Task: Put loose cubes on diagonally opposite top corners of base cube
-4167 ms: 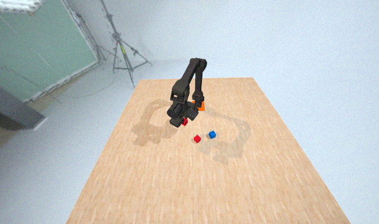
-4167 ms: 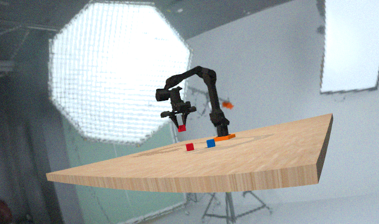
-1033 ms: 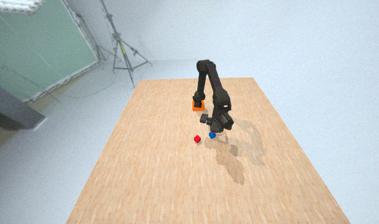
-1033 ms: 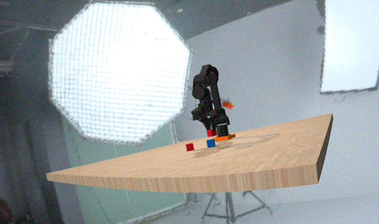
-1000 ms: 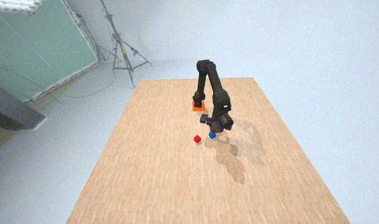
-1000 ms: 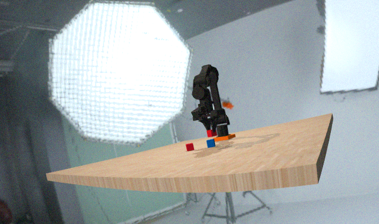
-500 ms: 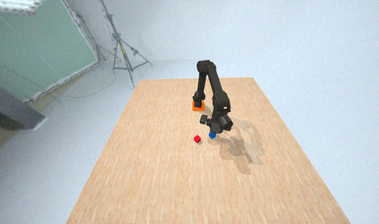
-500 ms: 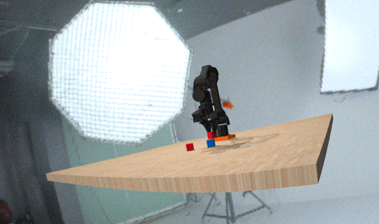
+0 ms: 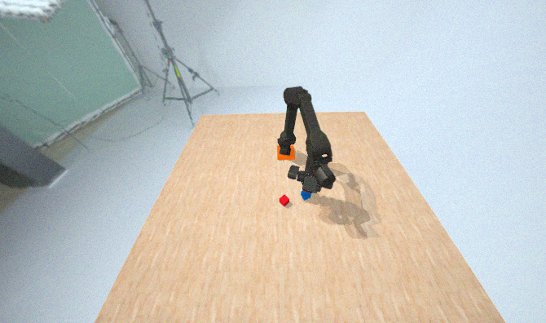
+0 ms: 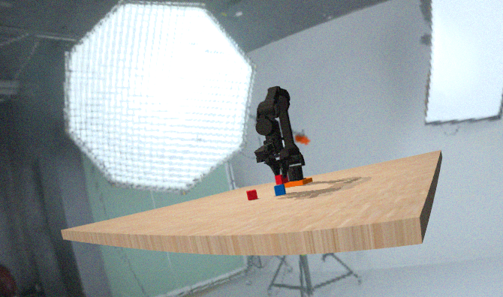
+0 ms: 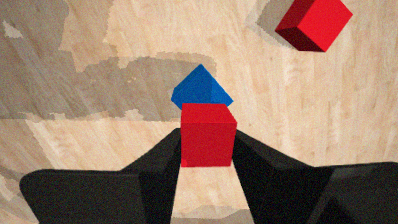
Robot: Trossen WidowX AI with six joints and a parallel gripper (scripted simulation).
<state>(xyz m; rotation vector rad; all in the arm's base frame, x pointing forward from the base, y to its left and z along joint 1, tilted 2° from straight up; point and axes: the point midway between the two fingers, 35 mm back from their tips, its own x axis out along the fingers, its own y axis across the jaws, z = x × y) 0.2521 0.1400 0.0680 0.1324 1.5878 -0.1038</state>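
Now: gripper tip 40 mm above the blue cube and 20 mm short of it.
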